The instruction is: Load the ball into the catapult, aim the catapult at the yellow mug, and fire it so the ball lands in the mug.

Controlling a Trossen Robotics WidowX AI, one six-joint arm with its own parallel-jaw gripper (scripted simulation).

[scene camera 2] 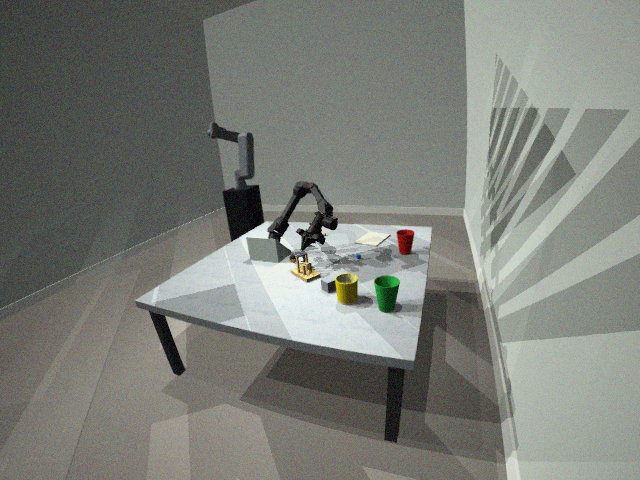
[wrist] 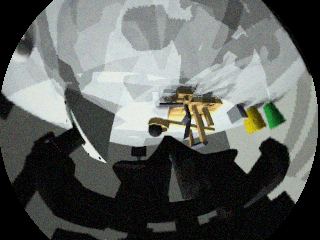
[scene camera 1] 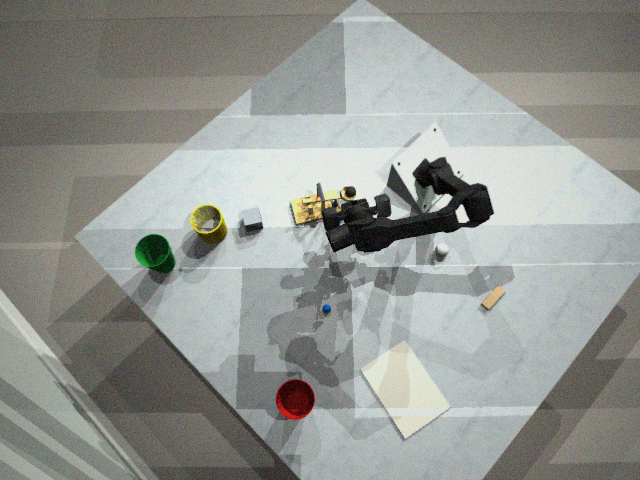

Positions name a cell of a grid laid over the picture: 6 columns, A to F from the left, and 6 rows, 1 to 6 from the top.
Labels:
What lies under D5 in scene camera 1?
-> A cream sheet.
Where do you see a green mug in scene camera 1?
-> At B4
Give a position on a catapult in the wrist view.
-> D3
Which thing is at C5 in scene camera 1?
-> A red mug.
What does my gripper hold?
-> Nothing.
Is my gripper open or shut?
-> Shut.

